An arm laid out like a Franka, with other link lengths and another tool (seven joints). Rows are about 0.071 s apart.
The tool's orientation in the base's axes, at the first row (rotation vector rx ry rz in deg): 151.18 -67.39 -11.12
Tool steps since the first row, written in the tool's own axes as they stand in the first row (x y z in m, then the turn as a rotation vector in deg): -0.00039 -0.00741 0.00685 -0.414 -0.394 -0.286; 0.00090 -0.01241 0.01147 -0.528 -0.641 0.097; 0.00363 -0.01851 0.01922 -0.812 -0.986 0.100; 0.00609 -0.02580 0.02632 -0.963 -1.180 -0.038; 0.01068 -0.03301 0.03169 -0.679 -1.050 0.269
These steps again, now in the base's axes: 0.00352 0.00391 -0.00862 0.068 0.611 0.175; 0.00693 0.00540 -0.01446 0.084 0.791 -0.259; 0.01140 0.00599 -0.02365 0.140 1.224 -0.351; 0.01668 0.00766 -0.03254 0.208 1.485 -0.268; 0.02370 0.00798 -0.03978 0.237 1.138 -0.534
